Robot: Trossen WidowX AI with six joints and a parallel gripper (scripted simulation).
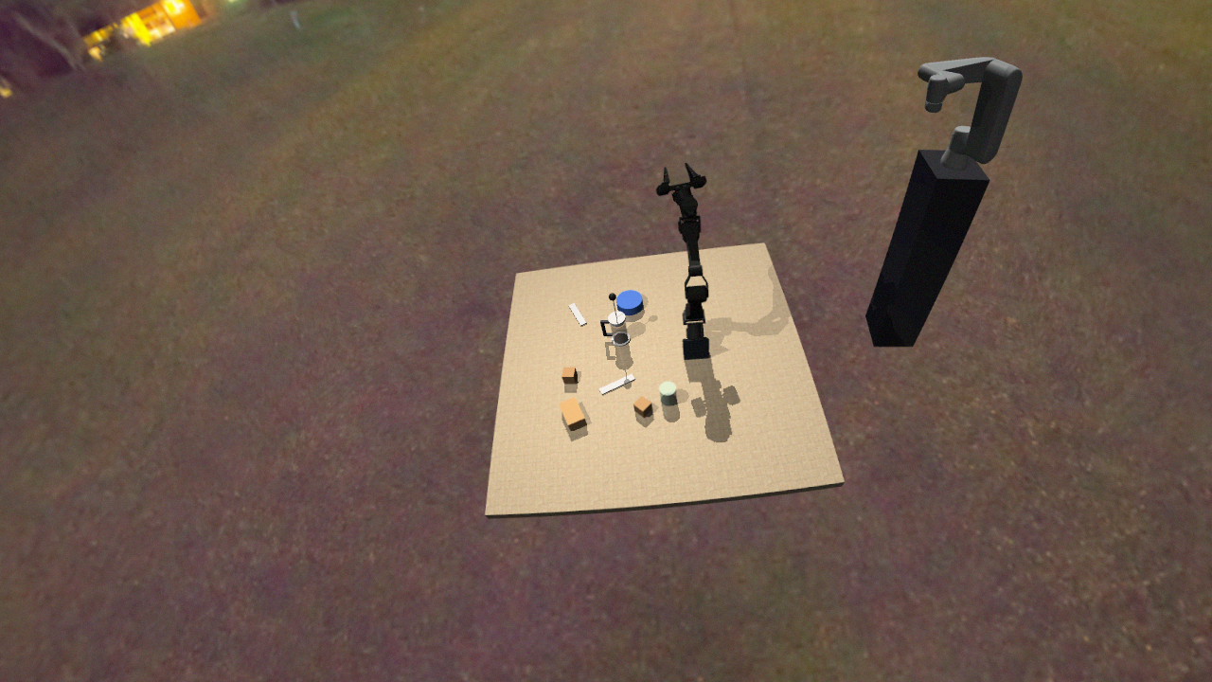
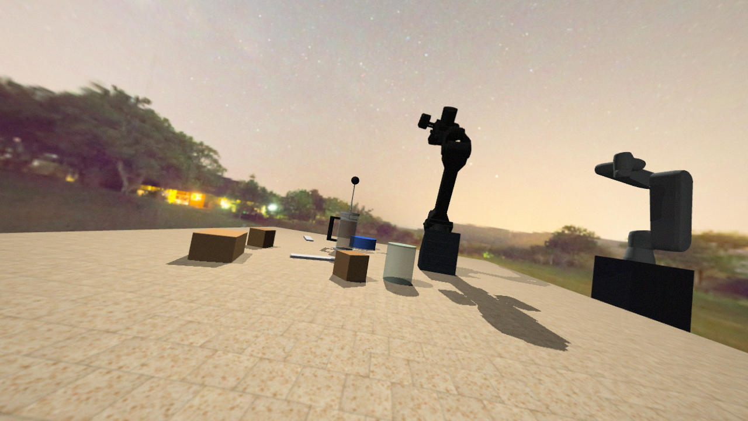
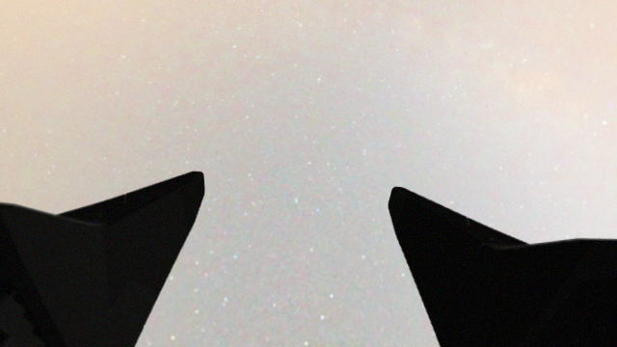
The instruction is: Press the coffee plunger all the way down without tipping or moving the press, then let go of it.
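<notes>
Now: the coffee press 54 cm below my gripper tip, 30 cm to the left of it and 28 cm ahead of it. Also, from my gripper tip: pale green cylinder (63 cm below, 61 cm to the left, 4 cm ahead); then blue block (65 cm below, 24 cm ahead, 10 cm to the left).
</notes>
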